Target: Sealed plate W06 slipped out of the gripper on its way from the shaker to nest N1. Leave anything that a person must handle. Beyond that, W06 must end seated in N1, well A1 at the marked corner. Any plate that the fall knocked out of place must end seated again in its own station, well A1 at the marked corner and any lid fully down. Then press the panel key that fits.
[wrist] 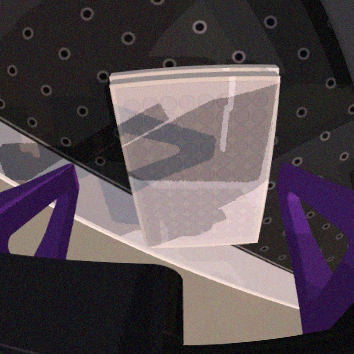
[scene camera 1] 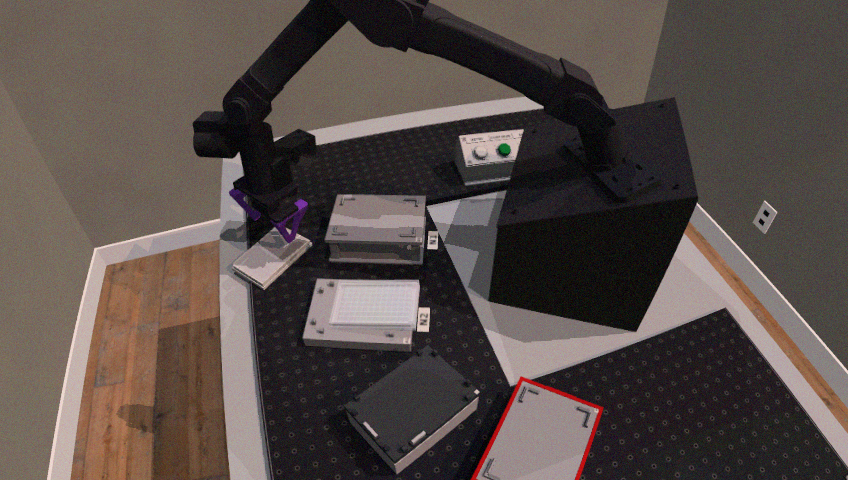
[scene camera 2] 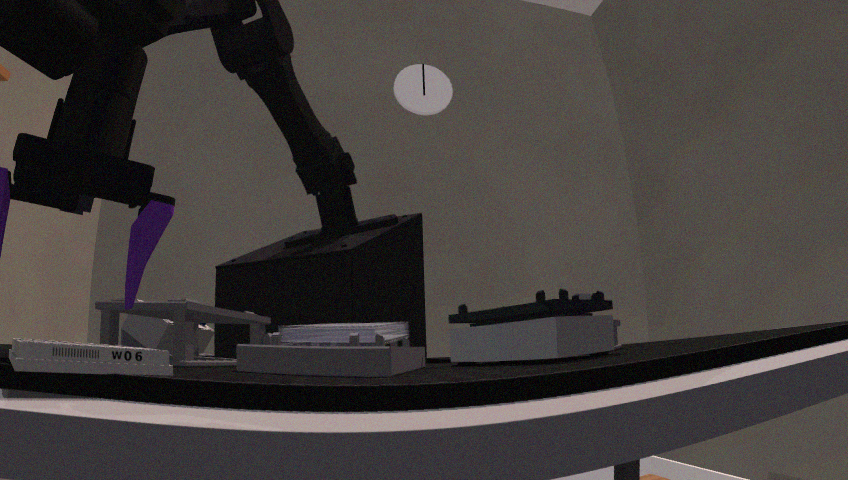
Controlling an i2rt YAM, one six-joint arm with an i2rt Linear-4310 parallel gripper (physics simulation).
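Where they show: gripper, fingertip midpoint: (wrist: 177, 174) (scene camera 1: 273, 229) (scene camera 2: 63, 301); arm's base, origin of the base link: (scene camera 1: 609, 162) (scene camera 2: 341, 233).
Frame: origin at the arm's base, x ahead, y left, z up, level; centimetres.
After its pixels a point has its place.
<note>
Plate W06 (scene camera 1: 270, 261) {x 52.4, y -13.8, z -20.8 cm} (scene camera 2: 89, 356) {x 57.2, y -12.2, z -21.4 cm} (wrist: 192, 215) {x 54.8, y -14.5, z -20.8 cm} lies flat, turned at an angle, on the dark mat by the table's left edge, its clear lid on top. My gripper (scene camera 1: 273, 228) {x 51.0, y -18.7, z -18.1 cm} (scene camera 2: 64, 282) {x 51.0, y -18.7, z -18.1 cm} (wrist: 177, 174) {x 51.0, y -18.7, z -18.1 cm} is open above it, one purple finger on each side in the wrist view. Nest N1 (scene camera 1: 377, 220) {x 32.7, y -14.8, z -16.8 cm} (scene camera 2: 229, 315) {x 35.4, y -10.3, z -17.3 cm} is a raised grey platform with no plate on top. Nest N2 (scene camera 1: 357, 337) {x 39.8, y 6.0, z -20.1 cm} (scene camera 2: 312, 359) {x 46.4, y -1.1, z -21.1 cm} bears a clear plate (scene camera 1: 374, 303) {x 36.3, y 2.0, z -18.0 cm} (scene camera 2: 345, 333) {x 42.7, y 1.2, z -19.1 cm} shifted toward the label side, off the left and front posts. The panel (scene camera 1: 490, 169) {x 7.2, y -27.8, z -19.9 cm} shows a white key (scene camera 1: 480, 151) {x 9.5, y -28.2, z -15.4 cm} and a green key (scene camera 1: 504, 149) {x 4.5, y -27.9, z -15.4 cm}.
A dark-topped shaker (scene camera 1: 410, 389) {x 34.5, y 18.1, z -16.8 cm} (scene camera 2: 505, 340) {x 37.8, y 15.8, z -19.9 cm} stands at an angle beyond N2. A red-bordered grey station (scene camera 1: 538, 434) {x 20.4, y 28.2, z -18.3 cm} with corner brackets lies at the front. The black arm base (scene camera 1: 586, 261) {x 6.4, y 8.8, z -10.1 cm} (scene camera 2: 315, 291) {x 14.8, y -3.3, z -12.2 cm} stands right of N1 and hides part of the panel.
</note>
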